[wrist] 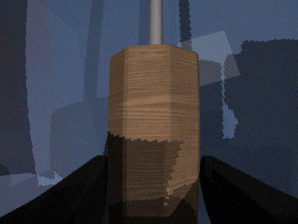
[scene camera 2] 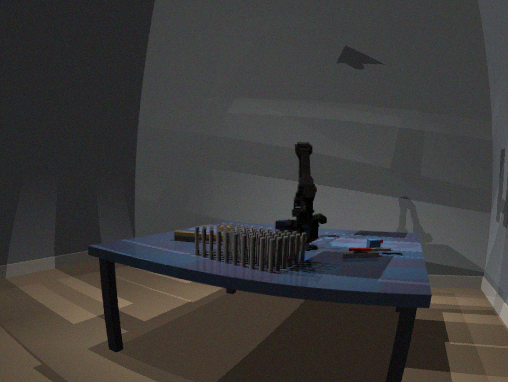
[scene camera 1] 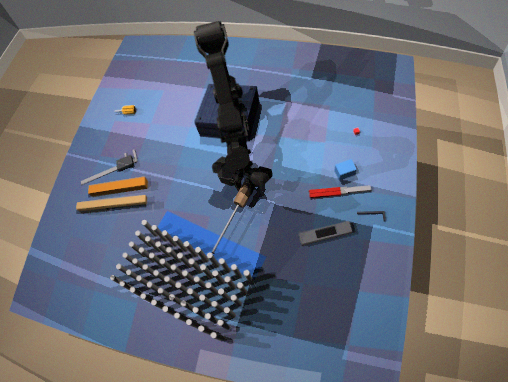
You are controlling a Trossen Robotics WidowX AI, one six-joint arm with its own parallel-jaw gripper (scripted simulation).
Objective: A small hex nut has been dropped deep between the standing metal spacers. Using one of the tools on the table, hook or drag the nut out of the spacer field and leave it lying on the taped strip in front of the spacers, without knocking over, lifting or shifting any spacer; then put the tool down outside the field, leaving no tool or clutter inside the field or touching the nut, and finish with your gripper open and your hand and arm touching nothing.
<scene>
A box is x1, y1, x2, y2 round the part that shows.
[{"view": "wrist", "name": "gripper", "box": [0, 155, 297, 223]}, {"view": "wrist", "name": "hook tool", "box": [106, 0, 200, 223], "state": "held by the gripper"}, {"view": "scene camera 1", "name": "gripper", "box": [212, 149, 272, 194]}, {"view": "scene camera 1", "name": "orange bar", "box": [88, 176, 147, 196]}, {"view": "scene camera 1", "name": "tan wooden bar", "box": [76, 195, 146, 212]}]
</scene>
